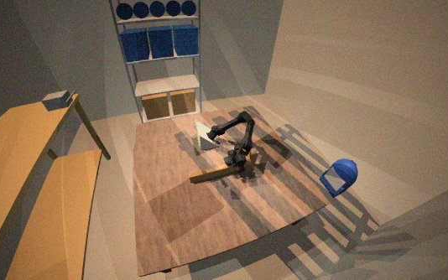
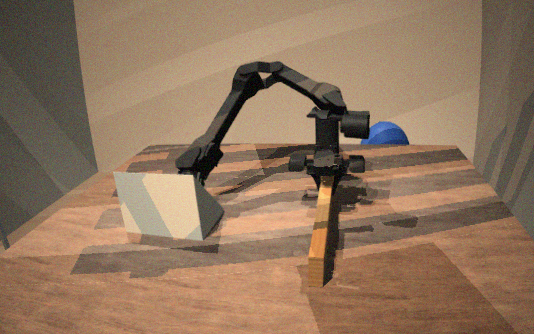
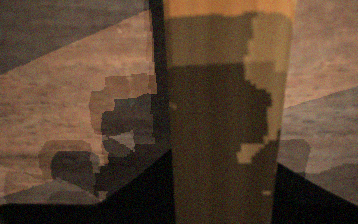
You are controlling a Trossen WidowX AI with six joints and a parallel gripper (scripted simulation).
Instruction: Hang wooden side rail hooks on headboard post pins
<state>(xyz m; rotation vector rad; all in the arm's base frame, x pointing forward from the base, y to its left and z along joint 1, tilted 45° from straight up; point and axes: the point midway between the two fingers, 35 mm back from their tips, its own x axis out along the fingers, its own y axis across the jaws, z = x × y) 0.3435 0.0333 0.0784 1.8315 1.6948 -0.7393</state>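
The headboard post lies 130 mm to the left of my gripper tip and 40 mm above it.
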